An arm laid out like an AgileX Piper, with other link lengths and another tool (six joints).
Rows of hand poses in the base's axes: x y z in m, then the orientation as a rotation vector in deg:
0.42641 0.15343 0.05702 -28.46 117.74 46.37
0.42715 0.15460 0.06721 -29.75 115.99 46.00
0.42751 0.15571 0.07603 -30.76 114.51 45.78
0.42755 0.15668 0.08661 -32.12 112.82 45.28
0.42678 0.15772 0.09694 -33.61 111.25 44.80
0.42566 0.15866 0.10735 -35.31 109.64 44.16
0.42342 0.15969 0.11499 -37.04 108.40 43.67
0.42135 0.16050 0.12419 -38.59 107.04 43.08
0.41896 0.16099 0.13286 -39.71 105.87 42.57
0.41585 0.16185 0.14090 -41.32 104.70 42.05
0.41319 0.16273 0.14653 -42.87 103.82 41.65
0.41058 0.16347 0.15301 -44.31 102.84 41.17
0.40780 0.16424 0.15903 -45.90 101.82 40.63
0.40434 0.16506 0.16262 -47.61 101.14 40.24
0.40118 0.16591 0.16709 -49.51 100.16 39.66
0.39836 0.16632 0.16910 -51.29 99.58 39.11
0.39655 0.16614 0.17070 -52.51 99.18 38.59
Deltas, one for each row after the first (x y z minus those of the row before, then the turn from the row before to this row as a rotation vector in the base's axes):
0.00074 0.00117 0.01019 -0.02 -1.85 0.67
0.00036 0.00111 0.00882 0.06 -1.51 0.56
0.00004 0.00097 0.01058 -0.17 -1.84 0.69
-0.00077 0.00104 0.01033 -0.27 -1.73 0.81
-0.00112 0.00094 0.01041 -0.44 -1.84 0.90
-0.00224 0.00103 0.00764 -0.53 -1.45 1.01
-0.00207 0.00081 0.00920 -0.47 -1.56 0.85
-0.00239 0.00049 0.00867 -0.31 -1.32 0.59
-0.00311 0.00086 0.00804 -0.56 -1.35 0.94
-0.00266 0.00088 0.00563 -0.60 -1.04 0.95
-0.00261 0.00074 0.00648 -0.55 -1.14 0.85
-0.00278 0.00077 0.00602 -0.65 -1.19 0.93
-0.00346 0.00082 0.00359 -0.79 -0.83 1.06
-0.00316 0.00085 0.00447 -0.86 -1.16 1.14
-0.00282 0.00041 0.00201 -0.97 -0.79 1.03
-0.00181 -0.00018 0.00160 -0.74 -0.60 0.64

